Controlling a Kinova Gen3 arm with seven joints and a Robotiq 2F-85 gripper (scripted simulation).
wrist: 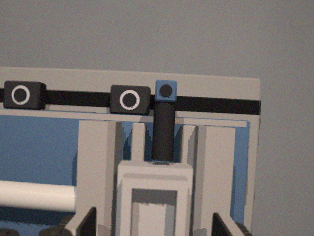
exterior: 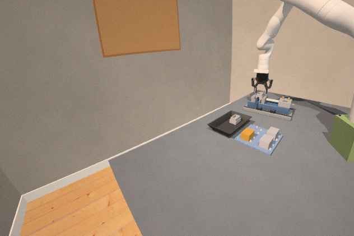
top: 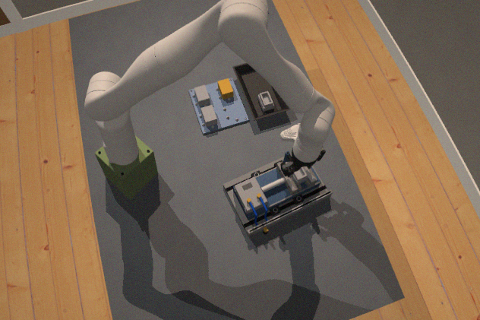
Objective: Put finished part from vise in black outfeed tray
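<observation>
My hand is 80 mm past the cylinder rod, 20 mm to the left of it and 50 mm above it. Round my hand: vise 70 mm behind, 10 mm to the right, 90 mm below; then light blue fixture plate 180 mm behind, 350 mm to the left, 120 mm below; then tray floor 20 mm behind, 360 mm to the left, 120 mm below.
</observation>
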